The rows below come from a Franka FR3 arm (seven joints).
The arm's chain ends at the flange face. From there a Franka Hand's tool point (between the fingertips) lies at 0.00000 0.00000 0.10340 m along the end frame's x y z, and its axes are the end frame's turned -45 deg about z.
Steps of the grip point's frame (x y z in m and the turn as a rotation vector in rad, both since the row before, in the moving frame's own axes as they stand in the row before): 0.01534 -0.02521 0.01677 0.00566 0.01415 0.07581; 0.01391 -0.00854 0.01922 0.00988 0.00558 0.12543; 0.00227 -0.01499 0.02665 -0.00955 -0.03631 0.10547
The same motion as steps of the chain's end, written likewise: -0.00765 -0.02725 0.01678 0.01401 0.00600 0.07581; 0.00404 -0.01473 0.01923 0.01093 -0.00304 0.12543; -0.00687 -0.01545 0.02672 -0.03243 -0.01892 0.10547
